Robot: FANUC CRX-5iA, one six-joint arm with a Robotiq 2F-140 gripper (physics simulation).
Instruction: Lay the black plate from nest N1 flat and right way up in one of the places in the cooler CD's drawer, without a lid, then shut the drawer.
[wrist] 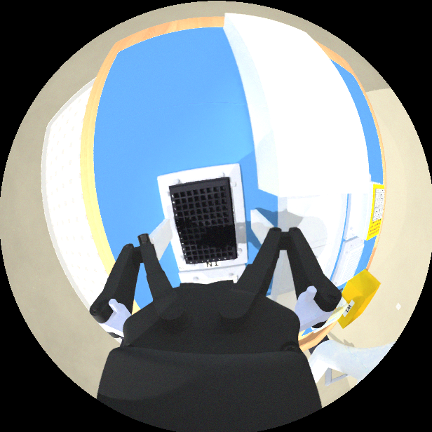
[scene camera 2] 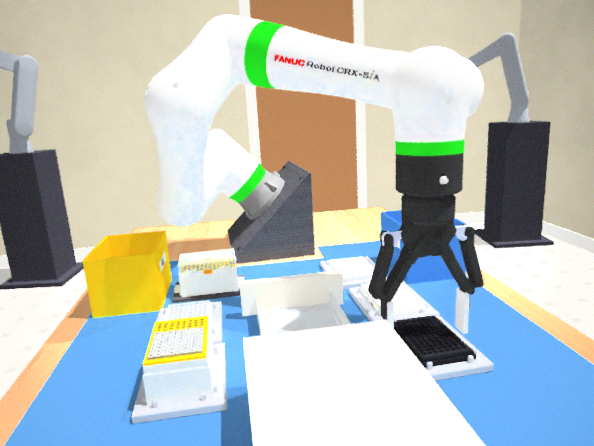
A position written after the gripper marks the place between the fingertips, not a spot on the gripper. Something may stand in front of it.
Note:
In view: the gripper (scene camera 2: 425,334), a cooler CD (scene camera 2: 360,377), a black plate (scene camera 2: 429,339), a white plate (scene camera 2: 405,302), a yellow-topped tip rack (scene camera 2: 178,366), a white plate (scene camera 2: 199,308), a nest N1 (scene camera 2: 482,364) and a nest N3 (scene camera 2: 362,302).
The cooler CD is seen too in the wrist view (wrist: 308,139). The black plate is seen too in the wrist view (wrist: 203,211). The yellow-topped tip rack also shows in the wrist view (wrist: 368,206).

